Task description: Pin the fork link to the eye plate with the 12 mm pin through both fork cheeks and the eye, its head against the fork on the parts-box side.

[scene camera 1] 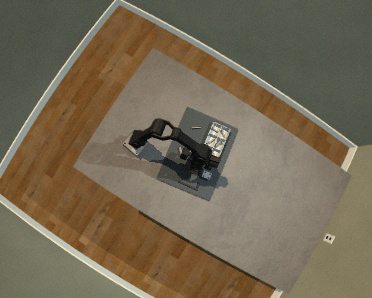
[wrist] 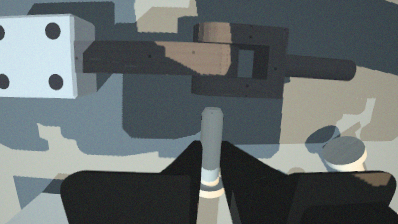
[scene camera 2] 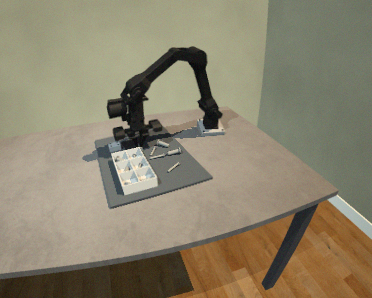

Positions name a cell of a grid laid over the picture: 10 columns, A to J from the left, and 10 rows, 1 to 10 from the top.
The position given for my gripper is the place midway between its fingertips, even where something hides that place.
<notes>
In view: my gripper (scene camera 2: D5), a parts box (scene camera 2: D6), a fork link (wrist: G3) and a dark mat (wrist: D6).
My gripper is seen too in the wrist view (wrist: F7).
</notes>
